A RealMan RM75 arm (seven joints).
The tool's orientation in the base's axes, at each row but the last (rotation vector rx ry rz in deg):
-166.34, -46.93, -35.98
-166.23, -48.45, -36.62
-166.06, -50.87, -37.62
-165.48, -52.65, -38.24
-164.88, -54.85, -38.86
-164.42, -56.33, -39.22
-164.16, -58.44, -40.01
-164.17, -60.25, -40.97
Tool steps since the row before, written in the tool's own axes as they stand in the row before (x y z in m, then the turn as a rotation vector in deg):
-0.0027, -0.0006, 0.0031, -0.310, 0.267, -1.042
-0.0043, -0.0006, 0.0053, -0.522, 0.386, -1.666
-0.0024, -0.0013, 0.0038, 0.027, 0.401, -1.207
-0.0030, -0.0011, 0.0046, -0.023, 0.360, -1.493
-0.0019, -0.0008, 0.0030, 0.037, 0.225, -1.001
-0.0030, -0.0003, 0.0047, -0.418, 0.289, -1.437
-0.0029, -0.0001, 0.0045, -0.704, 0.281, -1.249
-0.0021, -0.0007, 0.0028, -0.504, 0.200, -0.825
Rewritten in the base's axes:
-0.0013, -0.0003, -0.0039, -0.487, -0.552, 0.843
-0.0016, -0.0008, -0.0066, -0.820, -0.861, 1.335
-0.0010, 0.0004, -0.0045, -0.226, -0.512, 1.142
-0.0010, 0.0000, -0.0055, -0.396, -0.552, 1.377
-0.0006, 0.0001, -0.0036, -0.238, -0.327, 0.944
-0.0004, -0.0007, -0.0055, -0.693, -0.714, 1.155
-0.0002, -0.0009, -0.0053, -0.818, -0.847, 0.865
-0.0007, -0.0003, -0.0035, -0.557, -0.595, 0.557

